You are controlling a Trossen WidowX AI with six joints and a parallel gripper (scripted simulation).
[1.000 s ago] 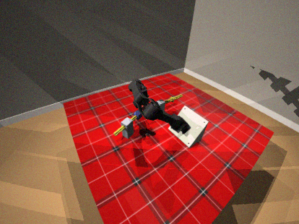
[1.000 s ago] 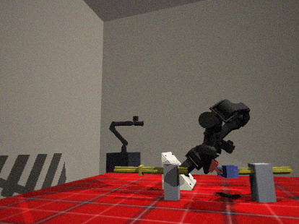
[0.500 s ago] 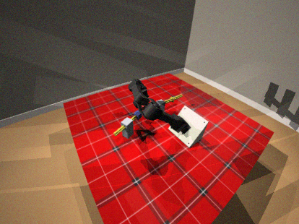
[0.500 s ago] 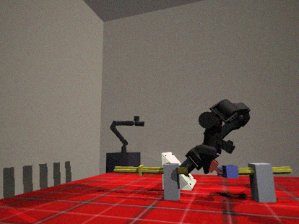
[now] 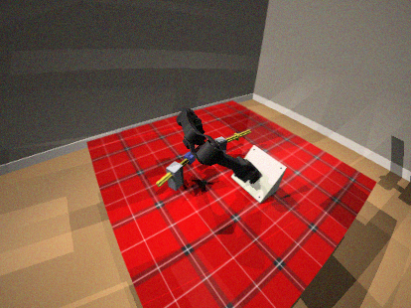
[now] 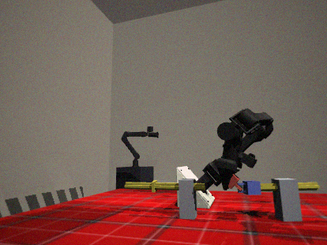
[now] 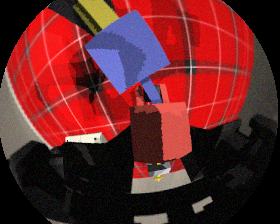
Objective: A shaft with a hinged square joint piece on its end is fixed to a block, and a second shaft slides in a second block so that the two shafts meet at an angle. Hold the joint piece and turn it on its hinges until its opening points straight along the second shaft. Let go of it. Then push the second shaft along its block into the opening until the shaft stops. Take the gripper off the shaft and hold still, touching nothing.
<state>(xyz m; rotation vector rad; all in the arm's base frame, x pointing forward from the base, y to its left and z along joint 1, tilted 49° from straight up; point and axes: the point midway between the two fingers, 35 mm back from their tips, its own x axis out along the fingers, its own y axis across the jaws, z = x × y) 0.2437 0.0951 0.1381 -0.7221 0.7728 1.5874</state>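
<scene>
My gripper tip is now 2 cm to the right of the red square joint piece and 3 cm below it.
</scene>
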